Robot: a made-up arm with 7 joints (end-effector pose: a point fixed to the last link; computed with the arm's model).
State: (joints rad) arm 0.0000 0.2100 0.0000 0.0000 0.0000 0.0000 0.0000
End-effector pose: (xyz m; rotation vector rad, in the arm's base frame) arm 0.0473 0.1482 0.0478 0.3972 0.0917 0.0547
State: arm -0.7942 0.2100 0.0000 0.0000 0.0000 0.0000 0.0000
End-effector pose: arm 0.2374 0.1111 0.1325 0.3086 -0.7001 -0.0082
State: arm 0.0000 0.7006 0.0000 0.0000 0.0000 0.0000 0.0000
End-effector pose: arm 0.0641 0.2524 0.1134 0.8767 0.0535 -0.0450
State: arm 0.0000 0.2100 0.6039 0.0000 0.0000 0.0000 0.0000
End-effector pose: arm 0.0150 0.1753 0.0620 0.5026 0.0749 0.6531
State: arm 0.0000 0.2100 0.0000 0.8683 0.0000 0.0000 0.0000
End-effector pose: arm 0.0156 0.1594 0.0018 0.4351 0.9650 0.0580
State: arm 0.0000 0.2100 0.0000 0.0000 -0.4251 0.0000 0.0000
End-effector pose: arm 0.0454 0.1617 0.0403 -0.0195 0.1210 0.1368
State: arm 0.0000 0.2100 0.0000 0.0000 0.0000 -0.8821 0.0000
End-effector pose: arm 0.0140 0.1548 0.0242 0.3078 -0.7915 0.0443
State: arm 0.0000 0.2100 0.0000 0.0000 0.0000 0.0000 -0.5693
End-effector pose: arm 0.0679 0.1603 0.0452 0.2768 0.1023 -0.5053
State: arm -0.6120 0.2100 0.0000 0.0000 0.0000 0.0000 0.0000
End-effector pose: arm 0.2012 0.1226 0.1004 0.3326 -0.5189 0.0067
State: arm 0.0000 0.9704 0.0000 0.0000 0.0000 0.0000 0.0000
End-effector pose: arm 0.0780 0.2921 0.1679 1.1398 0.0304 -0.1021
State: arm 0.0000 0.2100 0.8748 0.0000 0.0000 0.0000 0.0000
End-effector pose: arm -0.0038 0.1799 0.0678 0.5422 0.0654 0.9228
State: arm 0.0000 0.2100 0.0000 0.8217 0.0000 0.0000 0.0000
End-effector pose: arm 0.0182 0.1589 0.0034 0.4344 0.9181 0.0580
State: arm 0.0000 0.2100 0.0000 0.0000 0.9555 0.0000 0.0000
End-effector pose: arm 0.0459 0.1147 0.0423 1.3297 0.0126 -0.1444
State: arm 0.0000 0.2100 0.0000 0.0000 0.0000 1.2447 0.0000
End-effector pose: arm 0.0986 0.1504 0.0241 0.4351 1.3443 0.0572
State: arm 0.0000 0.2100 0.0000 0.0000 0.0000 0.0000 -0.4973
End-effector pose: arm 0.0650 0.1594 0.0458 0.2932 0.1012 -0.4348
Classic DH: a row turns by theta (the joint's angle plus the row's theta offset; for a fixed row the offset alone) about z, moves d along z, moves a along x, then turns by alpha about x. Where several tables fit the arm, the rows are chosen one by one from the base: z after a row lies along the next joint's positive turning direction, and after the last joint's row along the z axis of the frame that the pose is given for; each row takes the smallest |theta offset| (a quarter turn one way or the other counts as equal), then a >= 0, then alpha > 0; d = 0 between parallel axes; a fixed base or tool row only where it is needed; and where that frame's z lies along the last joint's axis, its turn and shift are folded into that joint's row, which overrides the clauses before.
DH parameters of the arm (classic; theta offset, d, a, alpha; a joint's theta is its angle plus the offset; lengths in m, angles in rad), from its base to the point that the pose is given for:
base (fixed): -0.071 0.2893 0.028 -1.3004
joint 1: -1.3111 0.068 -0.0061 -1.5708
joint 2: 1.2915 0.0167 0.0112 1.5708
joint 3: -1.5708 -0.26 0.0057 1.5708
joint 4: -1.5708 0.0237 0.0262 1.5708
joint 5: 0 0.088 0.0118 -1.5708
joint 6: -1.5708 -0.0106 0.011 1.5708
joint 7: -0.6149 0.0677 -0.0424 0.2279
tool (fixed): 0.7345 -0.0244 0 0

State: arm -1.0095 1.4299 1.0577 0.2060 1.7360 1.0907 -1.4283
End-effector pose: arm 0.0924 0.3558 0.4165 0.3856 0.4455 1.4763
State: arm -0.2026 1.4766 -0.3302 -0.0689 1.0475 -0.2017 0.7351
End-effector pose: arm 0.1016 0.3365 0.2419 2.1907 -1.2193 -0.4500
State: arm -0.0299 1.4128 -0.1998 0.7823 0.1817 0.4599 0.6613
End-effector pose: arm 0.0955 0.3647 0.2237 2.3341 0.6826 0.7849
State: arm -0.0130 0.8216 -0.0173 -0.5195 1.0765 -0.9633 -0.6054
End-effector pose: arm 0.0497 0.2403 0.1488 2.0005 -0.9205 -1.5000
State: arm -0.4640 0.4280 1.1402 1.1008 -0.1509 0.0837 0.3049
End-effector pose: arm 0.1028 0.2146 0.0325 -0.1651 0.6889 1.3890
